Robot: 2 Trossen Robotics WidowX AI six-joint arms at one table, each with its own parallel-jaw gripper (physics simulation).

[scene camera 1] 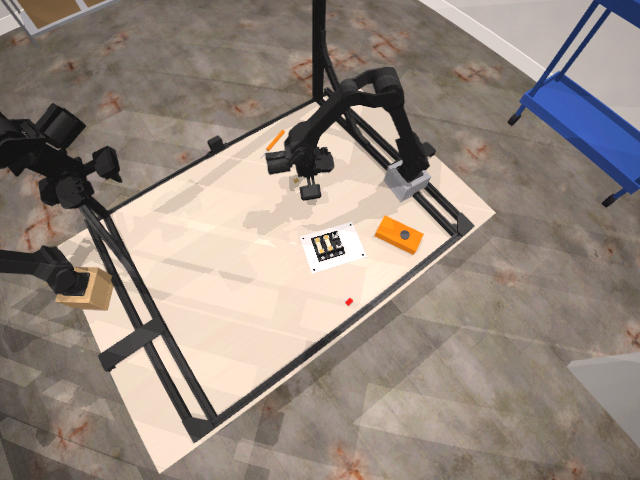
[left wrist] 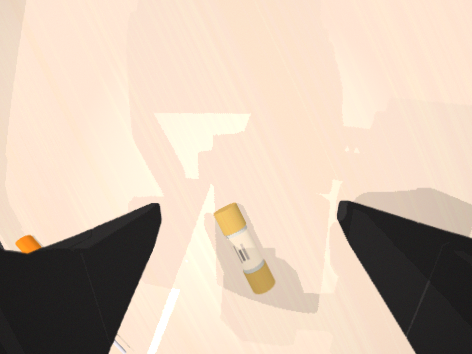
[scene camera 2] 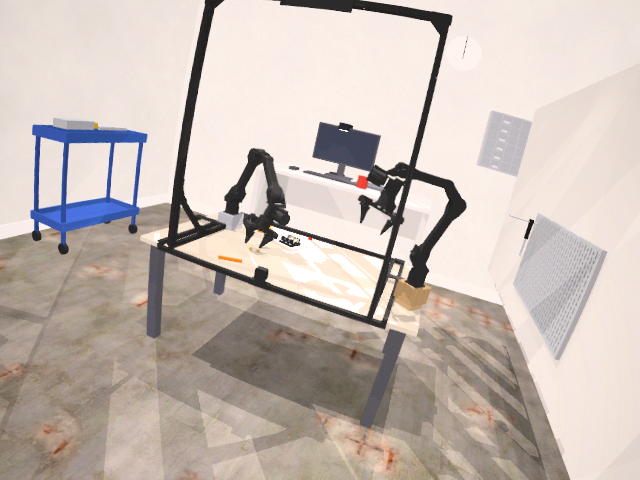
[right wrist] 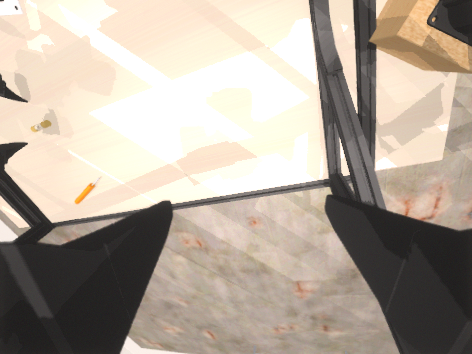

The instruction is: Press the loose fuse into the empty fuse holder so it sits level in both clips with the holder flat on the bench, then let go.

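Frame: origin at the left arm's base, x back, y up, z left, level; metres.
Where they show: left gripper, fingertip midpoint: [scene camera 1: 308,176] [left wrist: 250,210] [scene camera 2: 252,245] [right wrist: 26,122]; right gripper, fingertip midpoint: [scene camera 1: 105,188] [scene camera 2: 370,229] [right wrist: 249,204]; left arm's base at its link origin: [scene camera 1: 409,171] [scene camera 2: 231,212]; right arm's base at its link origin: [scene camera 1: 76,284] [scene camera 2: 414,284].
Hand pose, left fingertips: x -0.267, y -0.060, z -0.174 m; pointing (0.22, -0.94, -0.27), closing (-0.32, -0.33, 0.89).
Observation:
Each offset is from my left fingertips to the top centre of the thing. "spot": to the spot under its first point.
The loose fuse {dz -0.014, dx -0.023, dy -0.002 m} [scene camera 1: 296,180] [scene camera 2: 254,249] [left wrist: 245,248] [right wrist: 41,126], cream with gold end caps, lies on the bench, slanted in the left wrist view. My left gripper [scene camera 2: 254,243] [left wrist: 250,210] [right wrist: 26,122] is open and empty above it, with the fuse between the fingertips' lines of sight. The black fuse holder [scene camera 1: 327,246] [scene camera 2: 290,240] lies on a white plate {spot: dz +0.287, dx -0.002, dy -0.014 m} [scene camera 1: 354,248]; in scene camera 1 two fuses sit in it and its right-hand position looks empty. My right gripper [scene camera 2: 372,227] [right wrist: 249,204] is open and empty, raised high, far from the fuse.
An orange screwdriver {dz -0.191, dx -0.042, dy -0.003 m} [scene camera 1: 275,140] [scene camera 2: 229,258] [left wrist: 28,243] [right wrist: 85,193] lies near the loose fuse. An orange block {dz +0.321, dx +0.137, dy +0.018 m} [scene camera 1: 387,229] with a dark round knob lies right of the plate in scene camera 1. A small red piece {dz +0.415, dx -0.103, dy -0.007 m} [scene camera 1: 348,301] [scene camera 2: 310,238] lies near the edge. Black frame rails border the bench.

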